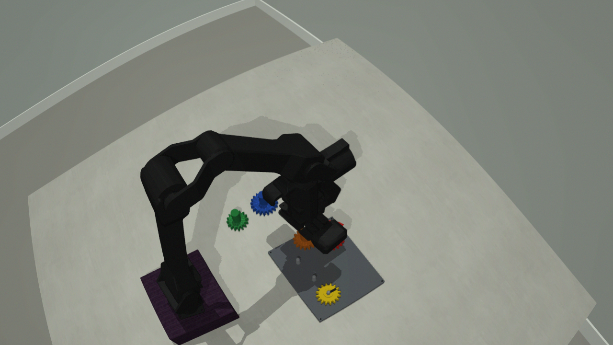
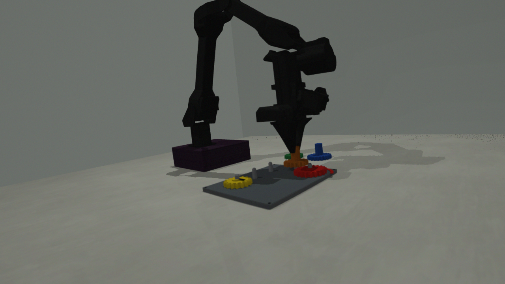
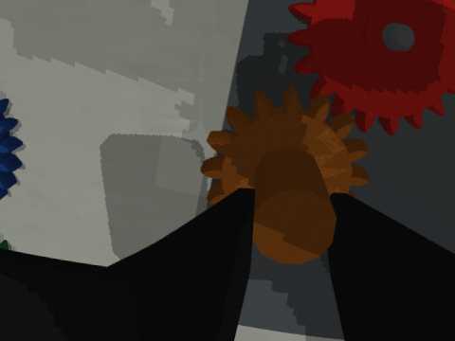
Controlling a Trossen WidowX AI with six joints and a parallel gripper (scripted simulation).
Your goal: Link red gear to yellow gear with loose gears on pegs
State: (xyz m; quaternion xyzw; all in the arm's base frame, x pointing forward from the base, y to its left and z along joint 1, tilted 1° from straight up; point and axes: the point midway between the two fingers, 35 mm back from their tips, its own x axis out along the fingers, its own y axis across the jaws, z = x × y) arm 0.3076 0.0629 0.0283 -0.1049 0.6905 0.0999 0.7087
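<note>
Now: gripper tip 5 cm short of the red gear, 3 cm above it and 2 cm to the left of it. Also, from my gripper tip: orange gear (1 cm below); blue gear (14 cm to the left, 4 cm behind, 3 cm below); red arrow (7 cm ahead, 4 cm below, 2 cm to the left).
</note>
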